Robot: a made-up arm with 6 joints.
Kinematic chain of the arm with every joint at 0, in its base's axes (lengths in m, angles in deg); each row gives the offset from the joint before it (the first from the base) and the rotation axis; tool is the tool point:
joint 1: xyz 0 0 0.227 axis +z
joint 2: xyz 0 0.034 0 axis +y
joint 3: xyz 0 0 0.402 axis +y
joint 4: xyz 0 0 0.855 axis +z
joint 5: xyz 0 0 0 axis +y
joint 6: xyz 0 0 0.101 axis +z
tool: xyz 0 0 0
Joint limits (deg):
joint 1: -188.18..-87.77
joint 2: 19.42..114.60
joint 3: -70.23..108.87
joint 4: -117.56..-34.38
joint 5: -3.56..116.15
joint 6: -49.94..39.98
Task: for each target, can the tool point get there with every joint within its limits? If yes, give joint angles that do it. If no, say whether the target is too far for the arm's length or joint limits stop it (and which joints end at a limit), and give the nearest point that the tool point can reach.
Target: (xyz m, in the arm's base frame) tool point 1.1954 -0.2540 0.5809
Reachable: no: joint limits stop it (at a limit: joint 1, joint 2, joint 3, joint 4) | nearest point 0.5906 -0.0380 1.1420 | short by 0.853 m
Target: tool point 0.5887 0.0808 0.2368
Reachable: no: joint limits stop it (at a limit: joint 2, joint 3, joint 4) | nearest point 0.2475 0.0340 -0.4784 | short by 0.794 m
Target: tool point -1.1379 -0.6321 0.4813
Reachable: yes | joints -149.22 76.88 3.47 -96.47 46.86 27.78
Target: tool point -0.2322 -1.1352 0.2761
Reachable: yes | joints -99.54 42.18 64.00 -96.50 48.26 -13.42
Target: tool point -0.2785 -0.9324 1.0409
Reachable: yes | joints -103.08 60.75 -17.59 -72.21 78.67 9.84
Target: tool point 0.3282 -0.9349 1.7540
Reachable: no: too far | nearest point 0.0681 -0.7135 1.3809 | short by 0.506 m
